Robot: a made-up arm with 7 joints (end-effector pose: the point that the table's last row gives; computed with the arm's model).
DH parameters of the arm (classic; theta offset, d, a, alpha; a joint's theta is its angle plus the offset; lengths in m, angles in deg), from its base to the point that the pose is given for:
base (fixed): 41.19 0 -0.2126 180
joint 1: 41.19 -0.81 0.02 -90
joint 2: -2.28 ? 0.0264 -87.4
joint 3: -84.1 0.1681 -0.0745 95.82
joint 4: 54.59 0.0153 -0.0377 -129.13
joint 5: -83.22 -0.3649 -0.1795 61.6
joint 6: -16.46 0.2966 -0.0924 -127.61
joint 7: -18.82 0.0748 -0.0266 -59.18
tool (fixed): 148.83 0.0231 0 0
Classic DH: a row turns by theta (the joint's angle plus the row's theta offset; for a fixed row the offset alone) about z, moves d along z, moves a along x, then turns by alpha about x.
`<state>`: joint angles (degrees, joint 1 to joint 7).
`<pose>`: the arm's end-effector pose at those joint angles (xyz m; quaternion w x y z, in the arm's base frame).
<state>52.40 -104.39 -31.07 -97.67 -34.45 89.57 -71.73</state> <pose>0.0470 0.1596 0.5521 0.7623 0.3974 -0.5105 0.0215</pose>
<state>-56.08 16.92 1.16 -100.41 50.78 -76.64 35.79</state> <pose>-0.4413 -0.2117 1.0208 0.3577 -0.7956 -0.4016 -0.2788</pose>
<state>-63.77 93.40 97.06 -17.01 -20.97 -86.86 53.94</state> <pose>-0.0588 -0.0587 0.7461 0.3483 0.2231 0.3500 -0.8405</pose>
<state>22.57 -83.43 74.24 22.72 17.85 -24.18 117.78</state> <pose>-0.2684 -0.1099 0.7436 0.0507 0.5742 0.4100 0.7068</pose>
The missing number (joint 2, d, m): 0.0459
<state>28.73 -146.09 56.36 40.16 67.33 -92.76 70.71</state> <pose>-0.1801 -0.3862 0.8738 0.2243 -0.9495 -0.2042 -0.0803</pose>
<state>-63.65 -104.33 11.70 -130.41 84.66 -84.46 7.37</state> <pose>-0.0050 0.1778 0.9769 0.2933 -0.6838 0.0354 0.6672</pose>
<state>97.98 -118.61 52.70 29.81 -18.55 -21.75 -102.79</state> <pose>-0.2338 -0.0245 0.6320 0.3475 -0.0669 -0.1752 0.9187</pose>
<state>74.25 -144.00 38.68 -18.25 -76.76 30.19 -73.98</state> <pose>-0.3827 -0.0036 0.6929 0.2408 0.5162 -0.3582 0.7398</pose>
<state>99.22 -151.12 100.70 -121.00 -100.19 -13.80 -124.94</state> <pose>-0.2641 -0.2820 0.9675 0.0837 0.4844 -0.8279 0.2701</pose>
